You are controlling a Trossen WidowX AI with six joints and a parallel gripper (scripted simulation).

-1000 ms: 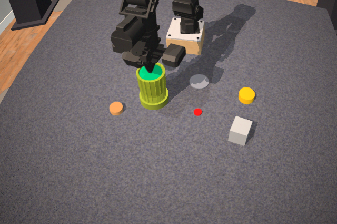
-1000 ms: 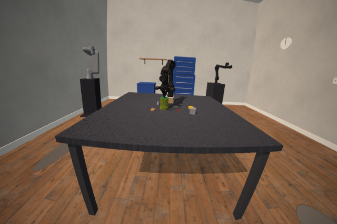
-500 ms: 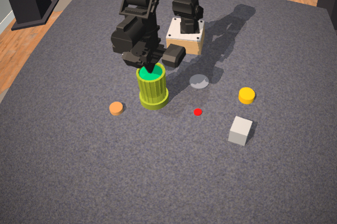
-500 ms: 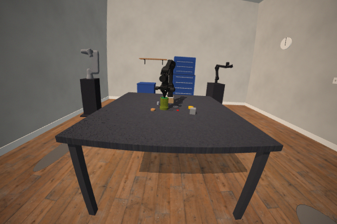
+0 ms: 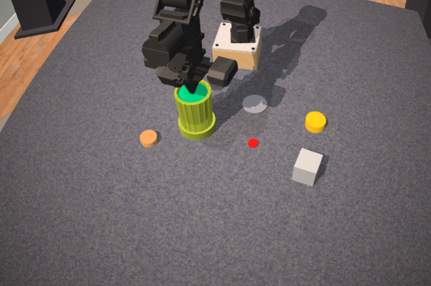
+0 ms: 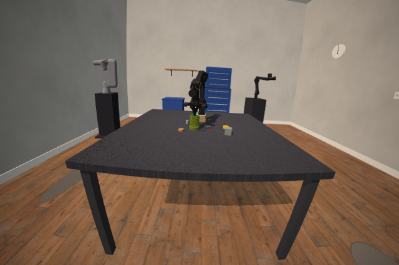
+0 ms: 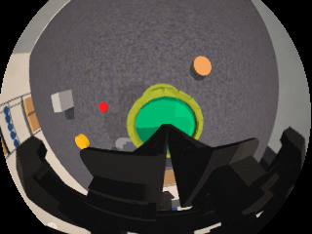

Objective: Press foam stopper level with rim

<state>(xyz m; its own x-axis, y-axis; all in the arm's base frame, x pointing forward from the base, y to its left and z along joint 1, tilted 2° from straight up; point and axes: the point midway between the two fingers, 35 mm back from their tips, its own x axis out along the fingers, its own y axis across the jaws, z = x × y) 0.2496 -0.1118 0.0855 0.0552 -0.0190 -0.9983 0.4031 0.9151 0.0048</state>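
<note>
The green foam stopper is 5 cm below my hand. From my hand the other things lie so: red dot (14 cm below, 12 cm to the left, 6 cm ahead); grey disc (14 cm below, 13 cm to the left, 6 cm behind); orange disc (13 cm below, 11 cm to the right, 4 cm ahead).
</note>
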